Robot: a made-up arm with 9 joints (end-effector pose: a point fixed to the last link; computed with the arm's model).
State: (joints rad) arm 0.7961 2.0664 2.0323 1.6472 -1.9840 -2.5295 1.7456 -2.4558 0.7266
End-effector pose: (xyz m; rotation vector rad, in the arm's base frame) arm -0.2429 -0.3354 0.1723 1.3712 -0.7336 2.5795
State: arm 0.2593 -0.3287 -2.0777 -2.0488 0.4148 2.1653 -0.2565 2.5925 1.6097
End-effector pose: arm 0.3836 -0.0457 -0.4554 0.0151 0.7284 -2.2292
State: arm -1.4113 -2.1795 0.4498 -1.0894 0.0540 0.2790 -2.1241 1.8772 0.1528
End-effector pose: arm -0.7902 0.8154 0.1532 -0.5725 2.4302 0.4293
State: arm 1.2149 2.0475 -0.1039 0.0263 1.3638 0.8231 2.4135 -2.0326 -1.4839
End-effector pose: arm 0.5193 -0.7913 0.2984 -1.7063 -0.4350 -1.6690
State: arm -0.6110 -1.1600 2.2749 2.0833 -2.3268 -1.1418 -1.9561 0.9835 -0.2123
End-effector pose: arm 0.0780 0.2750 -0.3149 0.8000 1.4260 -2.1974
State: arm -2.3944 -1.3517 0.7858 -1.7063 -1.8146 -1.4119 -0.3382 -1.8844 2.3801
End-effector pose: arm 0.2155 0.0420 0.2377 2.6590 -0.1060 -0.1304
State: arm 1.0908 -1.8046 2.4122 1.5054 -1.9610 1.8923 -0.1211 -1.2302 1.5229
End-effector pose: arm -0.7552 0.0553 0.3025 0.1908 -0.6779 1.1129
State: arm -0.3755 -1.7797 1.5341 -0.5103 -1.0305 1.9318 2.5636 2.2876 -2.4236
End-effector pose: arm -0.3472 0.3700 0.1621 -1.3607 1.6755 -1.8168
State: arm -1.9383 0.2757 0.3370 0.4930 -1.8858 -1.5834 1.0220 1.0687 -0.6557
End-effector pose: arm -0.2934 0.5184 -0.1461 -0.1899 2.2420 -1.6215
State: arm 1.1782 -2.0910 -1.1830 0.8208 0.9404 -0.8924 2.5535 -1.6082 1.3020
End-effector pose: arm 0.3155 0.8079 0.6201 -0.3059 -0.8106 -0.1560
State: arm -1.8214 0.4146 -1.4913 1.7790 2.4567 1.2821 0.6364 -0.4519 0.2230
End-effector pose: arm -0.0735 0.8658 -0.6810 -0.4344 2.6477 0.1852
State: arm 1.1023 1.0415 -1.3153 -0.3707 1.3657 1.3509 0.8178 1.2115 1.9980
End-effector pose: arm -0.0864 -1.1376 -0.4832 -2.5478 0.8282 -0.4260
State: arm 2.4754 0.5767 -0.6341 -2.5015 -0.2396 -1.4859 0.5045 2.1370 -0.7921
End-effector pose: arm 0.0232 -0.0816 -0.2444 -1.8085 2.3497 -0.0259
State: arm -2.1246 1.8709 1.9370 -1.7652 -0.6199 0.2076 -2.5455 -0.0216 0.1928
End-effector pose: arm 0.1150 -0.1938 -0.6129 -0.4166 -2.1804 1.9556
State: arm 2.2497 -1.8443 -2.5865 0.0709 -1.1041 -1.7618 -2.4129 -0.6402 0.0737
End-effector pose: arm -0.9417 0.2479 0.6775 1.0133 -1.9953 -0.9588
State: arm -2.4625 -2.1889 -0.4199 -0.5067 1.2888 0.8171 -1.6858 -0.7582 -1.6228
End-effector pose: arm -0.7255 0.4545 0.6136 1.1143 0.2641 1.4308
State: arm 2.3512 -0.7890 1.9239 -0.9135 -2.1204 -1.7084 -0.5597 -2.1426 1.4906
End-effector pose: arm 0.2374 -0.2056 0.2778 -0.0436 1.1666 -0.3431
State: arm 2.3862 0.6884 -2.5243 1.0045 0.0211 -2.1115 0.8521 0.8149 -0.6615
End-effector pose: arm 0.3406 -0.4960 0.2063 1.3590 2.4814 0.7194
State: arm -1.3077 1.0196 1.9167 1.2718 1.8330 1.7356 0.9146 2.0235 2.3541
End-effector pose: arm 0.3441 -0.1892 0.8347 1.0714 0.1201 2.2531
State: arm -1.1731 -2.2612 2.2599 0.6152 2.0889 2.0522 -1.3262 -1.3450 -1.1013
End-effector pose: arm 0.2213 0.5250 -0.4914 -1.2952 0.0893 0.5174
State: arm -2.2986 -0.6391 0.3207 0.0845 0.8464 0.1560 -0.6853 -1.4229 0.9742
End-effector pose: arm 0.3782 0.6536 0.4298 -0.2136 0.2373 -1.1101
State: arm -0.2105 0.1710 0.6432 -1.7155 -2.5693 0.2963 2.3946 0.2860 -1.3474
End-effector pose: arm -0.0492 -0.5234 0.2418 1.0448 -0.2839 -2.3560
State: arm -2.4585 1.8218 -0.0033 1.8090 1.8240 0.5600 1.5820 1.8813 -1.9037
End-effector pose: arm 0.1726 0.6078 0.4137 -1.0954 -1.3644 -0.6787
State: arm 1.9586 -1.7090 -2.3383 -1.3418 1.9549 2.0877 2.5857 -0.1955 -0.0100
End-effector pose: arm -0.9159 0.1727 -0.2215 -1.0658 -0.9047 2.0057
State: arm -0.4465 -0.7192 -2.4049 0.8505 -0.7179 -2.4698 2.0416 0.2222 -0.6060
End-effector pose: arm -0.3123 0.5287 -0.4469 0.1620 -0.4026 1.6265
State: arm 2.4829 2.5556 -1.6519 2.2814 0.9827 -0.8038 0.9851 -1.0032 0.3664
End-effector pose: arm 0.1871 -0.6178 0.3786 -2.0506 0.0747 0.7220
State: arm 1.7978 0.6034 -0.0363 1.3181 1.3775 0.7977 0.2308 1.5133 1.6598
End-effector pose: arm 0.9407 -0.2496 0.4774 0.5426 0.0073 -0.6622
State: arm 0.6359 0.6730 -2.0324 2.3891 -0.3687 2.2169 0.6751 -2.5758 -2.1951
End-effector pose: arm -0.9725 0.0057 -0.1206 -1.5882 2.3739 0.2805
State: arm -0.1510 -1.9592 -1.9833 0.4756 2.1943 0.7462 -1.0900 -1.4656 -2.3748
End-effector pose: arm 0.5510 0.2381 0.6576 1.7853 -1.1471 -0.4064
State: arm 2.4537 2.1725 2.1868 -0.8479 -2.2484 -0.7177 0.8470 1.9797 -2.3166
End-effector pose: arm -0.1279 -0.3098 0.3178 1.9663 1.8153 1.1371
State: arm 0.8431 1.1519 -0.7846 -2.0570 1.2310 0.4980 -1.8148 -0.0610 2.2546
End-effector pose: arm -0.3255 -0.8239 -0.3768 -0.6670 2.6998 -0.5924
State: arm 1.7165 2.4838 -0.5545 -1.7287 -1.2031 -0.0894 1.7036 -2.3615 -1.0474
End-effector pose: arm 0.6294 -0.7469 0.5383 2.0713 0.0427 -1.3856
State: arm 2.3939 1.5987 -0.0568 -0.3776 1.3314 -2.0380 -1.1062 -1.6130 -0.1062
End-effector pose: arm 0.2145 -0.0257 -0.1121 -0.4878 -1.0719 2.1120
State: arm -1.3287 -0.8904 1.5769 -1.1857 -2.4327 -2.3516 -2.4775 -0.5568 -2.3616
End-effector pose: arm 0.4694 0.5097 0.3378 -1.1007 -1.2987 -0.0317
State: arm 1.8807 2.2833 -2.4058 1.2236 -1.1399 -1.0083 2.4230 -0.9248 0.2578
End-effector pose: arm -0.6034 -0.6066 1.1273 1.3372 -1.1264 0.1027
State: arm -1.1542 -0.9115 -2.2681 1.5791 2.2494 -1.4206 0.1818 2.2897 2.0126
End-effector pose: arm 0.2767 -0.2342 -0.5294 -2.3678 1.6588 0.2590
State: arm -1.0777 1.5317 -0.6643 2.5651 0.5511 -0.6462 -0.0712 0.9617 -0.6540
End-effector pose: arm -0.4300 0.8389 0.6267 -0.1668 -1.7232 -0.6954
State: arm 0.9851 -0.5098 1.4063 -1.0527 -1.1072 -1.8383 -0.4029 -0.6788 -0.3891
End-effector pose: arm -0.1660 -0.5638 0.3766 -0.1794 0.4022 -2.4861
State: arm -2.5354 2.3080 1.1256 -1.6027 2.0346 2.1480 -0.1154 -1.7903 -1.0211
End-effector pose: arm -0.3415 -0.1016 -0.4412 -0.3846 -1.0087 1.9548
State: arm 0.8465 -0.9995 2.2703 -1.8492 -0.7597 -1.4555 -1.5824 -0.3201 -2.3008
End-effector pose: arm -0.8017 0.1666 0.5043 -0.6891 2.3400 0.9344
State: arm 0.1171 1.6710 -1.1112 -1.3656 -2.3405 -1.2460 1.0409 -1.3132 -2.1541
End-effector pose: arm -0.8360 -0.3083 0.0042 -1.1963 1.1058 0.3523
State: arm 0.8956 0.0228 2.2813 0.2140 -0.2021 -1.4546 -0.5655 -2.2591 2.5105
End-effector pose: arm -0.8619 0.3148 0.1147 -1.4143 2.2536 0.7394
